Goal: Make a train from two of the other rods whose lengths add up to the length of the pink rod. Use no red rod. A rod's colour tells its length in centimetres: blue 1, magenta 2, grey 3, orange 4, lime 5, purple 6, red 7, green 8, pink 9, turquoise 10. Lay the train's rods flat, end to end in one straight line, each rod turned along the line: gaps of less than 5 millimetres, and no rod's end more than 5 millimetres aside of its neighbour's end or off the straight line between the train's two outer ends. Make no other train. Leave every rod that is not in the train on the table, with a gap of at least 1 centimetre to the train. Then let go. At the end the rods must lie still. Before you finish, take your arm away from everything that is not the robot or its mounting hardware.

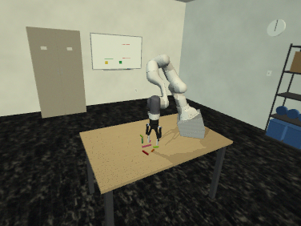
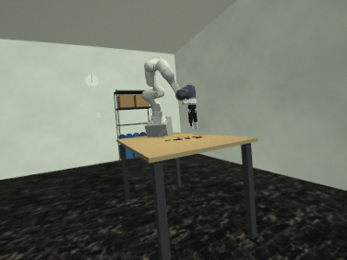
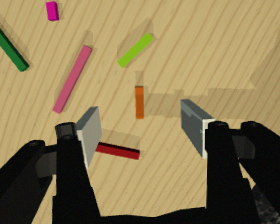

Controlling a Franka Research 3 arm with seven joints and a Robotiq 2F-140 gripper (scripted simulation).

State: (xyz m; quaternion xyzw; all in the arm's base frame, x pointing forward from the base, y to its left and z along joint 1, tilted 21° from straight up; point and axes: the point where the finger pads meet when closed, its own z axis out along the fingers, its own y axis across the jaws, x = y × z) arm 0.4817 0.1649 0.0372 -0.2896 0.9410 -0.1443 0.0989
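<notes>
The orange rod is 10 cm below my hand. Also, from my hand: red rod 7 cm ahead, 10 cm below; then pink rod 1 cm ahead, 8 cm to the right, 10 cm below; then magenta rod 5 cm behind, 14 cm to the right, 10 cm below.
</notes>
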